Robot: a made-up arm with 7 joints. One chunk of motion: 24 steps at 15 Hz.
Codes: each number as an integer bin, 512 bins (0 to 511) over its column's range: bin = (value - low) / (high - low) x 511, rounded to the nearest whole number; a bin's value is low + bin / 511 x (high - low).
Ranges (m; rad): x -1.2..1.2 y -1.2..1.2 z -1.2..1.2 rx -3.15..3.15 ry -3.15..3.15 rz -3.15..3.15
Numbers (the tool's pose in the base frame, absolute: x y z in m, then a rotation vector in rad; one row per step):
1: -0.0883 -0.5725 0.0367 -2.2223 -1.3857 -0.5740
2: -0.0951 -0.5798 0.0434 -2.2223 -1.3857 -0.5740
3: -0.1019 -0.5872 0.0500 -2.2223 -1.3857 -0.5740
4: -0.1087 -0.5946 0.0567 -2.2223 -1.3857 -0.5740
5: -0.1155 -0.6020 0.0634 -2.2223 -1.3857 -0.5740
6: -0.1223 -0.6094 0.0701 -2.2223 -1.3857 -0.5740
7: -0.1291 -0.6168 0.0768 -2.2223 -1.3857 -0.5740
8: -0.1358 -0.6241 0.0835 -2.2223 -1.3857 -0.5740
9: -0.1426 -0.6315 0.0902 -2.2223 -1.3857 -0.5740
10: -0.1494 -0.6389 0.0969 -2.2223 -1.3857 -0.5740
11: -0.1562 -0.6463 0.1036 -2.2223 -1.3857 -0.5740
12: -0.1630 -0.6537 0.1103 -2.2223 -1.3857 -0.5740
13: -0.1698 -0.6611 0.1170 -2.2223 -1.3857 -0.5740
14: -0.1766 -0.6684 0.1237 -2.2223 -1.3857 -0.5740
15: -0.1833 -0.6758 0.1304 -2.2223 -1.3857 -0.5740
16: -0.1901 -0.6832 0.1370 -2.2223 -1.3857 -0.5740
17: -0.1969 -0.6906 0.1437 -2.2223 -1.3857 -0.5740
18: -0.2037 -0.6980 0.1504 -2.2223 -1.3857 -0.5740
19: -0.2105 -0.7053 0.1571 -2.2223 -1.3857 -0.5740
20: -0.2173 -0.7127 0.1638 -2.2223 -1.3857 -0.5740
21: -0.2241 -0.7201 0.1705 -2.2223 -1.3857 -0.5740
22: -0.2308 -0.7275 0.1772 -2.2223 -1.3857 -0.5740
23: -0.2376 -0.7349 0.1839 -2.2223 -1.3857 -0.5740
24: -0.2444 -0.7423 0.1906 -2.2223 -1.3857 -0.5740
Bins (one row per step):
1: 237 134 263 75 143 209
2: 235 132 265 75 143 209
3: 234 130 266 75 143 209
4: 232 129 268 75 143 209
5: 231 127 269 75 143 209
6: 229 126 270 75 143 209
7: 228 124 272 75 143 209
8: 227 123 273 75 143 209
9: 225 121 275 75 143 209
10: 224 119 276 75 143 209
11: 222 118 278 75 143 209
12: 221 116 279 75 143 209
13: 219 115 280 75 143 209
14: 218 113 282 75 143 209
15: 216 112 283 75 143 209
16: 215 110 285 75 143 209
17: 214 108 286 75 143 209
18: 212 107 288 75 143 209
19: 211 105 289 75 143 209
20: 209 104 290 75 143 209
21: 208 102 292 75 143 209
22: 206 101 293 75 143 209
23: 205 99 295 75 143 209
24: 203 97 296 75 143 209

